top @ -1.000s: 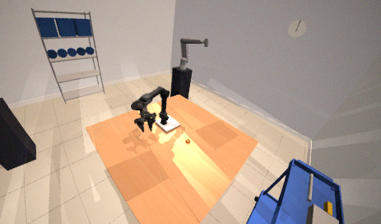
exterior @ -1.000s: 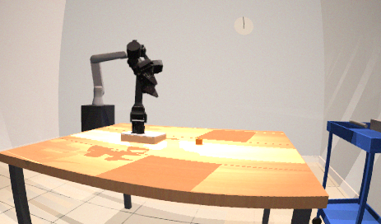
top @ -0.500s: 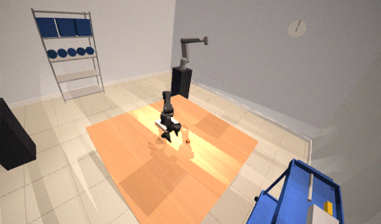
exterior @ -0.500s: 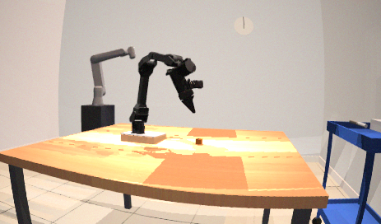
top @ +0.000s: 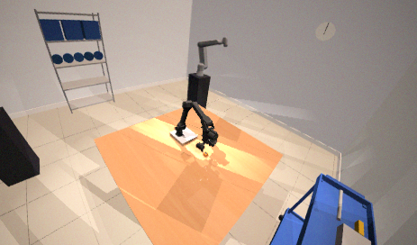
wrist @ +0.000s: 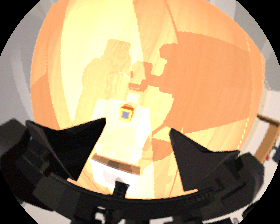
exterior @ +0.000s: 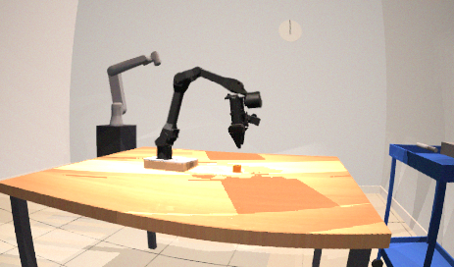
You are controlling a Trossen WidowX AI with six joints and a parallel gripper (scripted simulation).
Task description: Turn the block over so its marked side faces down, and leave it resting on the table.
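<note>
Right now my gripper tip is 90 mm above the orange block, 30 mm to the right of it and 20 mm past it.
</note>
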